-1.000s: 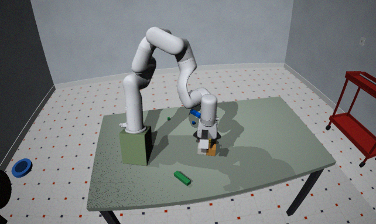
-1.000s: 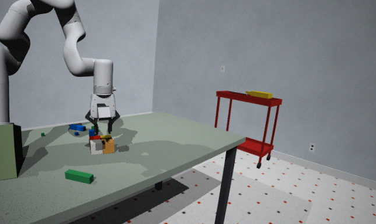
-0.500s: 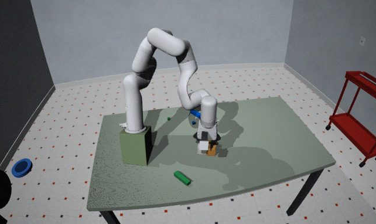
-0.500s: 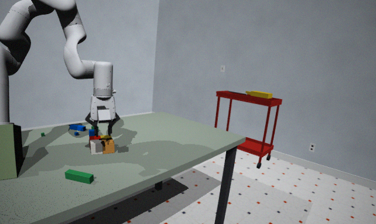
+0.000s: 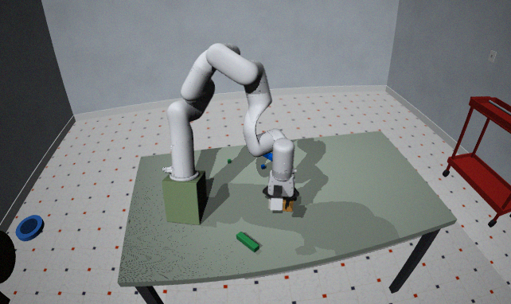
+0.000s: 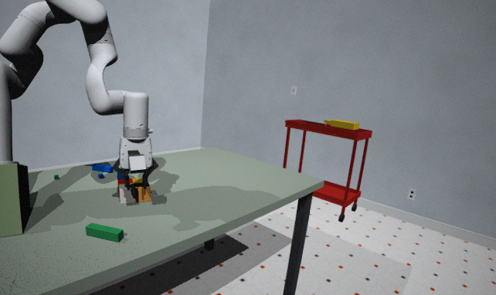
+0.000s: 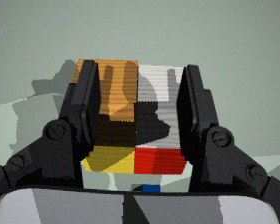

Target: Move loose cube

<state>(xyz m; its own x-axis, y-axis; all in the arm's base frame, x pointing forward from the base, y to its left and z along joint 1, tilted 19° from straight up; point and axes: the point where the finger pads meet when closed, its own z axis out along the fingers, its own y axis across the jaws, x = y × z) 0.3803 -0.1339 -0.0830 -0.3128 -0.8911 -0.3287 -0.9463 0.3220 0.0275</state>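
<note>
Right now the orange cube is 50 mm ahead of my hand, 50 mm to the left of it and 60 mm below it. The rest, counted from my hand: long green block (150 mm behind, 120 mm to the right, 70 mm below).
</note>
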